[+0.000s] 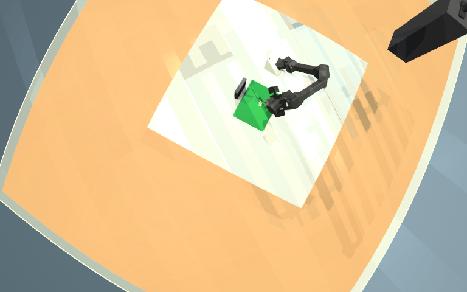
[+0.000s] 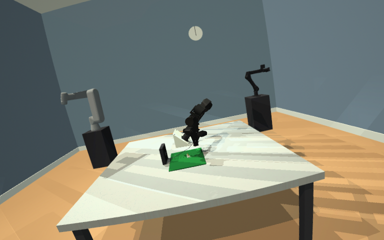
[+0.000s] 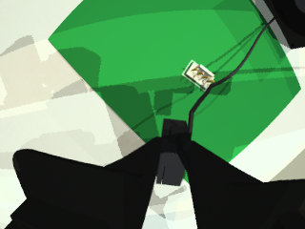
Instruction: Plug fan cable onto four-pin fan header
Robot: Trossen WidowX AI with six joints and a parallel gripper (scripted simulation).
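My gripper tip is now 90 mm above the white four-pin header, 70 mm to the left of it and 10 mm short of it. Also, from my gripper tip: green board: 100 mm below, 80 mm to the right, 30 mm ahead; then black fan: 230 mm to the right, 30 mm below; then fan plug: 10 mm to the left, 10 mm below, 10 mm behind.
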